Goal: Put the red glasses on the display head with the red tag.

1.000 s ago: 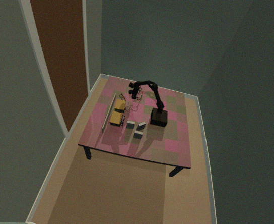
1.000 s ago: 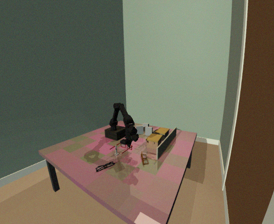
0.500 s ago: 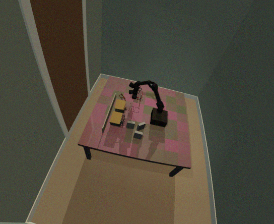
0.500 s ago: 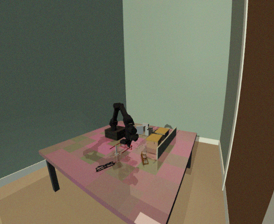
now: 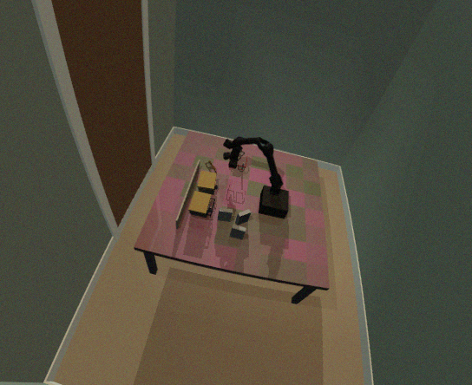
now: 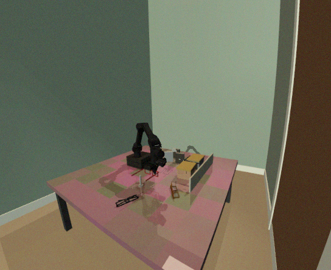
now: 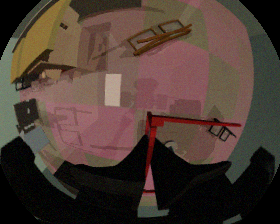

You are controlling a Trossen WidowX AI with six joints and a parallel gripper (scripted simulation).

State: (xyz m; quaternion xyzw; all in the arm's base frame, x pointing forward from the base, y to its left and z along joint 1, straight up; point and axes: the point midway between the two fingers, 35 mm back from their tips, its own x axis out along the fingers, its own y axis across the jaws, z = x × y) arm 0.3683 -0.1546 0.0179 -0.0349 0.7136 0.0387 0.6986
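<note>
Now: gripper tip 80 mm to the left of the small post, 80 mm past it and 60 mm above it. Also, from my gripper tip: grey backboard (350 mm to the left, 240 mm ahead, 30 mm below); yellow display head (230 mm to the left, 120 mm ahead, 30 mm below).
</note>
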